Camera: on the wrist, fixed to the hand. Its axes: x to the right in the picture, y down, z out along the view.
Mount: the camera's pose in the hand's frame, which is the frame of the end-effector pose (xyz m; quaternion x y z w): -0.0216 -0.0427 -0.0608 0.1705 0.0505 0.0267 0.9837
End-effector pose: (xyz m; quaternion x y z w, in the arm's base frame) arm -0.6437 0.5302 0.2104 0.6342 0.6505 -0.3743 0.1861
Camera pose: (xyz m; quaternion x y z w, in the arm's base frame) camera -0.6680 0.5630 0.2762 0.6918 0.5685 -0.4421 0.0521
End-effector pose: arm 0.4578 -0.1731 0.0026 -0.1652 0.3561 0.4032 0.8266
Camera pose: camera 0.4545 -0.2455 -0.0245 -0.0324 0.4652 0.3497 0.8126
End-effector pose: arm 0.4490 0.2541 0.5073 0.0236 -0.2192 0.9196 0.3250
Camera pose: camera 0.4980 0.2964 0.4650 0.0263 -0.0431 0.9519 0.3022
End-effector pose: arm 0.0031 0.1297 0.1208 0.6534 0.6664 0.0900 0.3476
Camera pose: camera -0.0688 0.1243 0.1489 0.7153 0.6710 0.0172 0.1945
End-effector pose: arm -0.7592 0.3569 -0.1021 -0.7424 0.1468 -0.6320 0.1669
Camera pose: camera -0.8223 0.4009 -0.0940 -0.6660 0.0649 -0.6798 0.3002
